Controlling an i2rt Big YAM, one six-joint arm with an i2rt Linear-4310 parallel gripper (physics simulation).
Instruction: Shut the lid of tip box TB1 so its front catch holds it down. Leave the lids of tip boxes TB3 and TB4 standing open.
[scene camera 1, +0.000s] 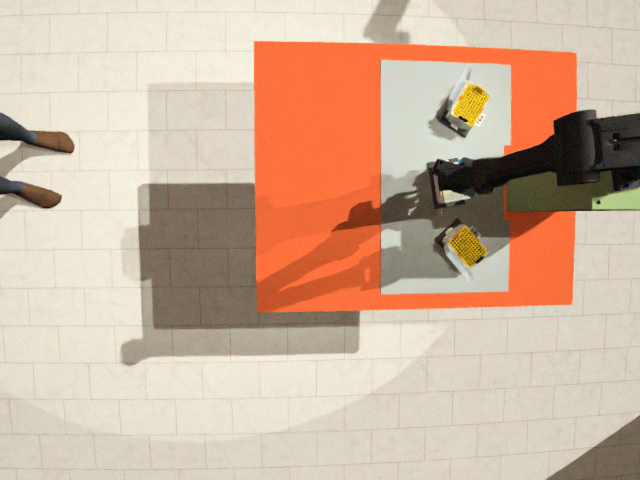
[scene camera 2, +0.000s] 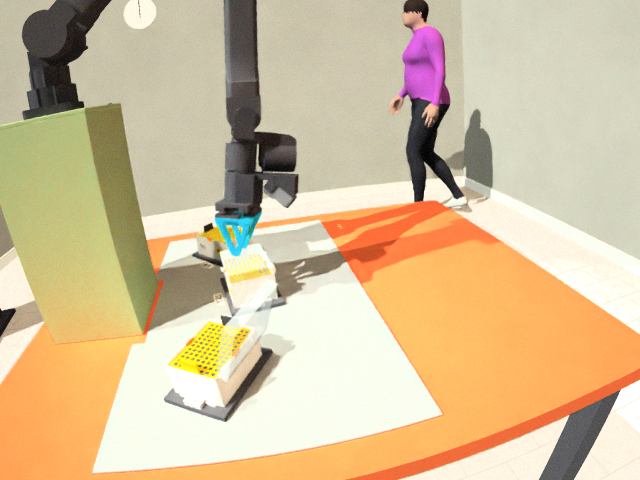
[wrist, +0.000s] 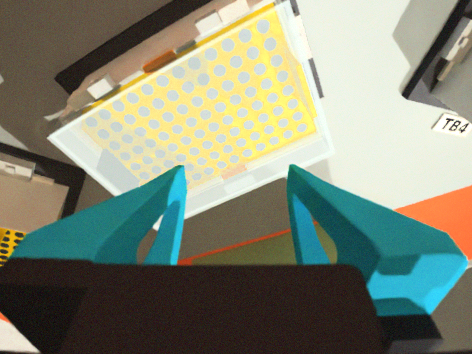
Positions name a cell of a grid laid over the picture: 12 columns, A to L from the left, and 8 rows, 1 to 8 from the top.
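Scene camera 2 shows me my gripper (scene camera 2: E5), along with a clear lid (scene camera 2: E6) and another clear lid (scene camera 2: E5). In the wrist view I find a grey mat (wrist: J4), and my gripper (wrist: G4) is visible there as well.
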